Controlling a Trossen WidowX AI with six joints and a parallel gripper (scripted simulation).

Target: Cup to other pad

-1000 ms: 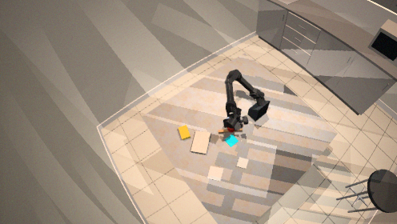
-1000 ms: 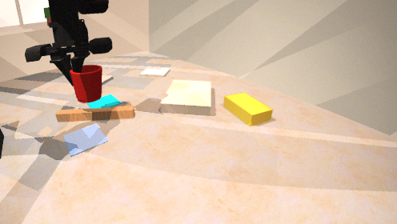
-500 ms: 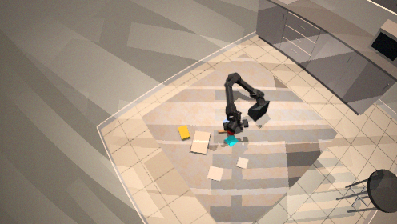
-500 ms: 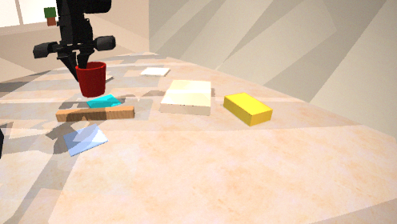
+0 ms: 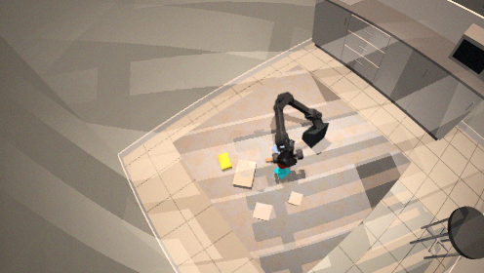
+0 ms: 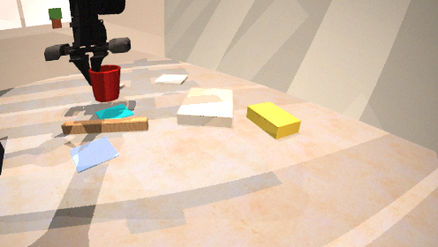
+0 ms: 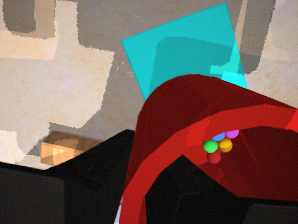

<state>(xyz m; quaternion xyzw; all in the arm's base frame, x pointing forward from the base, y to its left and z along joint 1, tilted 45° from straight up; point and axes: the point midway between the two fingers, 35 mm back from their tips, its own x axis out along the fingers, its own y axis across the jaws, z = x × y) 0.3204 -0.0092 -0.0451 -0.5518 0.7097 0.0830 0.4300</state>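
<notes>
Right now the cyan pad is 90 mm below my gripper tip and 40 mm ahead of it. The rest, counted from my gripper tip: red cup 30 mm ahead, 20 mm to the right; then light blue pad 140 mm to the right, 90 mm below, 60 mm behind; then wooden bar 80 mm below, 70 mm to the right, 10 mm behind.
</notes>
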